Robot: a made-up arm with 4 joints.
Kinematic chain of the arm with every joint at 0, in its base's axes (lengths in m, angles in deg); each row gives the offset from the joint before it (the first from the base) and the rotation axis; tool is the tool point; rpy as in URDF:
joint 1: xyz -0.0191 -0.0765 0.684 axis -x
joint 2: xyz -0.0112 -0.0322 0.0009 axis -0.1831 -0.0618 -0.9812
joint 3: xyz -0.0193 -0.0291 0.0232 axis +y
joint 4: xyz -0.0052 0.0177 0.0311 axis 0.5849 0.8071 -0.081
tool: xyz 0.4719 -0.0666 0.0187 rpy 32.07 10 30.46
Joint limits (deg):
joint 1: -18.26..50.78
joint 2: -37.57..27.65
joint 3: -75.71..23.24
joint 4: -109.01..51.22
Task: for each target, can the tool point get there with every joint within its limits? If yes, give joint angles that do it. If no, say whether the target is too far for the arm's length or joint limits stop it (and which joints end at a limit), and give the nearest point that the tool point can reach.
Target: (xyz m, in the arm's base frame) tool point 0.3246 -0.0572 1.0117
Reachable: yes | joints -11.67 -23.51 -2.21 -34.79
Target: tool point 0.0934 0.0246 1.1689
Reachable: yes | joints 11.43 10.29 -27.73 -48.30
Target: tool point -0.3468 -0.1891 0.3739
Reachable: no: joint limits stop it (at a limit: joint 1, joint 3, joint 4) | nearest point -0.4031 0.2057 0.5230 | short by 0.426 m
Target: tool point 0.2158 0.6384 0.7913
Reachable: no: too far | nearest point 0.1218 0.3903 0.7704 | short by 0.266 m
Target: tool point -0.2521 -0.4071 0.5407
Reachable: no: joint limits stop it (at a limit: joint 2, joint 3, joint 4) | nearest point 0.1251 -0.4490 0.5225 | short by 0.380 m
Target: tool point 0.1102 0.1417 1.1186
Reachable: yes | joints 13.82 4.14 -7.96 -73.35
